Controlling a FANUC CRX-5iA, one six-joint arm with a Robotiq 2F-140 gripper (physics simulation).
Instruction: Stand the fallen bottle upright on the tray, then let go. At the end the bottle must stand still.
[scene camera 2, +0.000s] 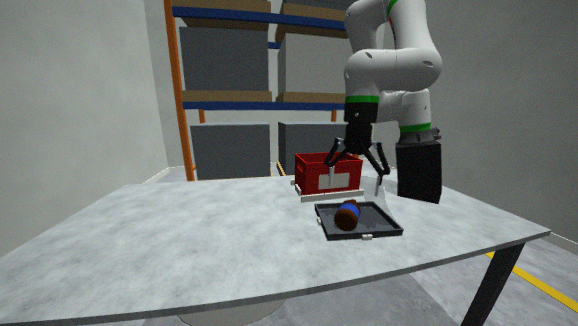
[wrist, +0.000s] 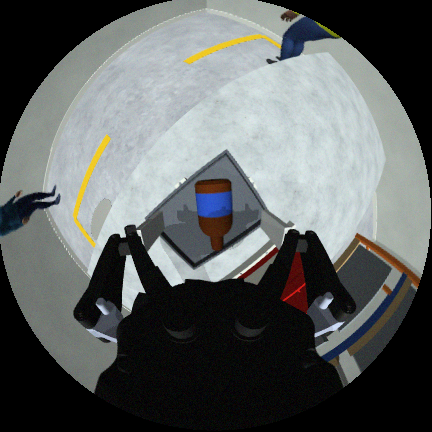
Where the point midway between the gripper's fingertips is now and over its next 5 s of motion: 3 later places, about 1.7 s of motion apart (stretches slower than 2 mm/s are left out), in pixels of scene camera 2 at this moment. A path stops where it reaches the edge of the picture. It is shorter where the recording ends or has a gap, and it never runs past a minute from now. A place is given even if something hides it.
My gripper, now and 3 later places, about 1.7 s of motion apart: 352, 189; 349, 216; 352, 187; 354, 180
